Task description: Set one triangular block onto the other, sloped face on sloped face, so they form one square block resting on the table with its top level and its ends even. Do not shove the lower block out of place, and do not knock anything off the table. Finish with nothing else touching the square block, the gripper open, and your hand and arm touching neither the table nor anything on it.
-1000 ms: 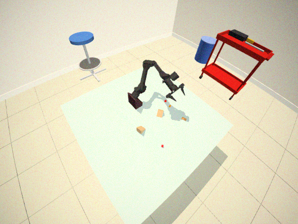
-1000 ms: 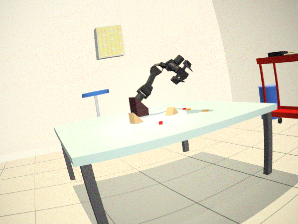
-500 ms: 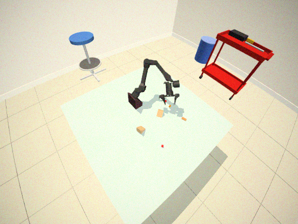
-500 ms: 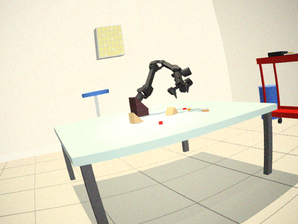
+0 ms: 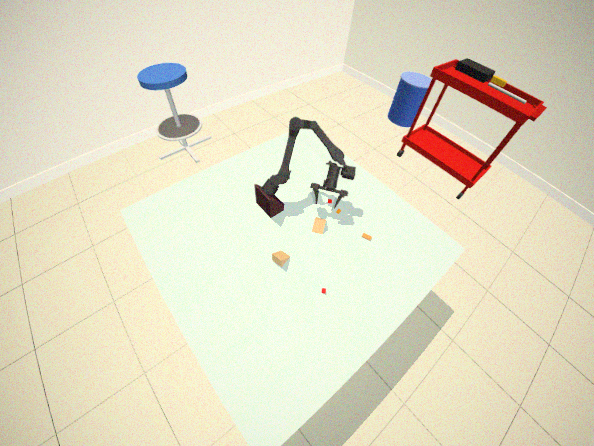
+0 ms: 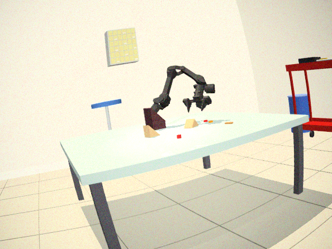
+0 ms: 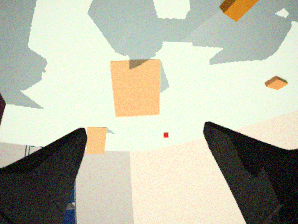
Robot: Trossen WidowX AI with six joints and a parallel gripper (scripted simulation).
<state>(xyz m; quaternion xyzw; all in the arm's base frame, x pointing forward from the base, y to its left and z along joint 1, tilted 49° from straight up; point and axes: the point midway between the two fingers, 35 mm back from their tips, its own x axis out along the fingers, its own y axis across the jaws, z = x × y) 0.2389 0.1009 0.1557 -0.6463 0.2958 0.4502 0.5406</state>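
Right now the orange cube is 40 mm ahead of my gripper tip, 80 mm to the left of it and 80 mm below it. The rest, counted from my gripper tip: small red cube: 270 mm ahead, 310 mm to the right, 70 mm below.
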